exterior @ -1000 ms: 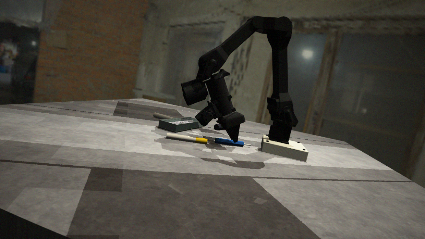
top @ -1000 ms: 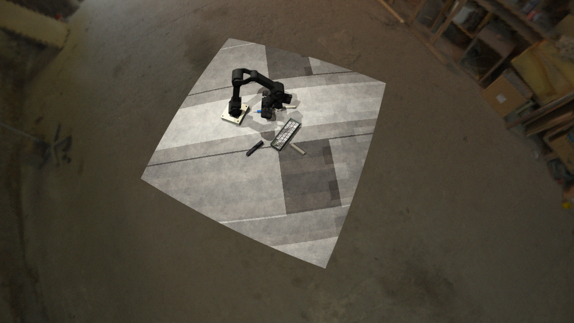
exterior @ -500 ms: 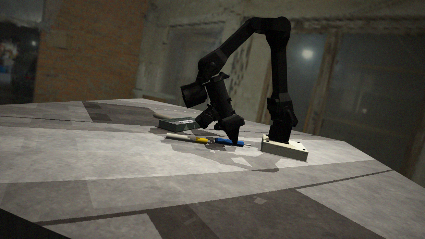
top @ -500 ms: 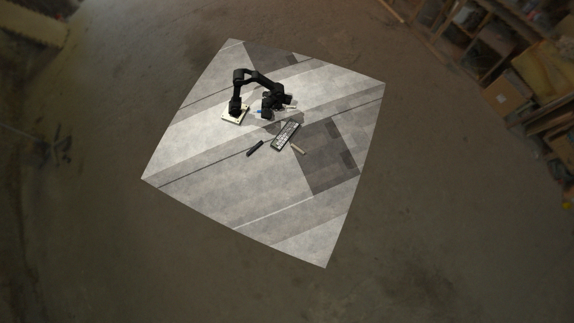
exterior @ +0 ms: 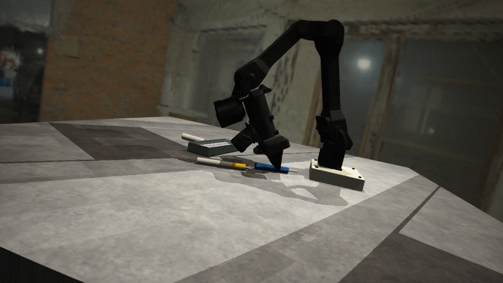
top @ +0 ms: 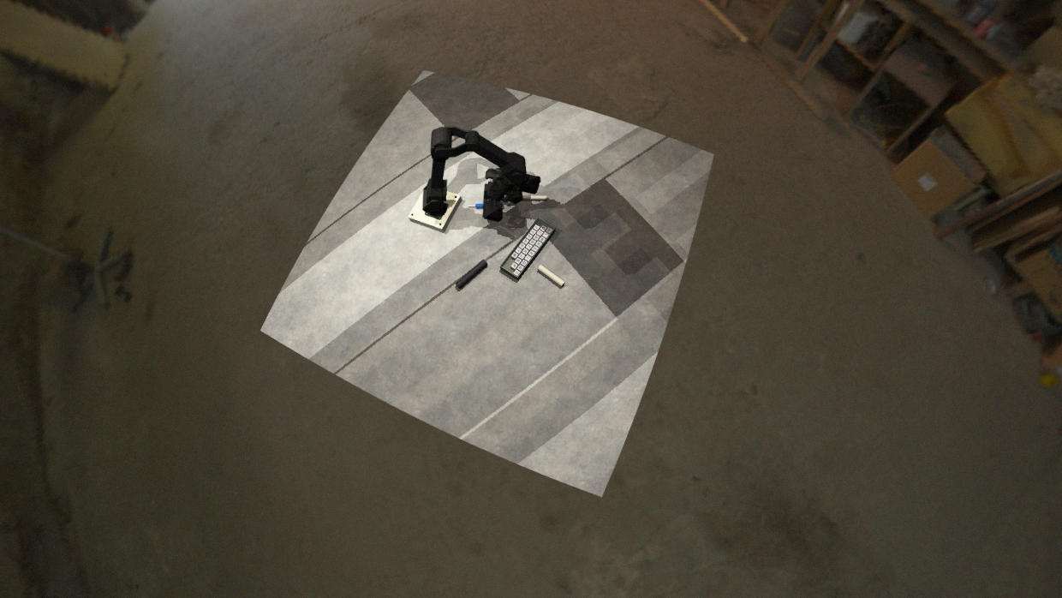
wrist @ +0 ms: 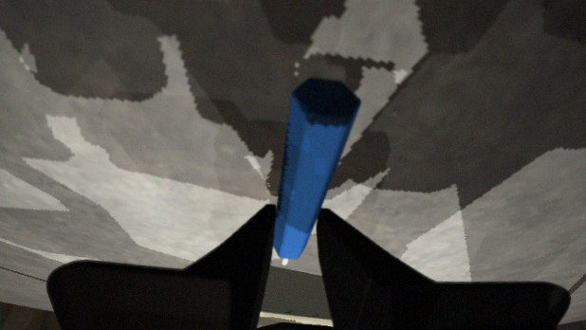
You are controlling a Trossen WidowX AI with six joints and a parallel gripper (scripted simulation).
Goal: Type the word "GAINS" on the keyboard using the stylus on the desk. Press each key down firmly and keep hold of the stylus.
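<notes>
Now: the stylus tip 50 mm behind my gripper tip and 20 mm to the right of it. Round my gripper tip: black cylinder (240 mm to the right, 70 mm ahead); then cream cylinder (310 mm ahead, 160 mm to the right); then blue stylus (20 mm behind, 10 mm to the right).
</notes>
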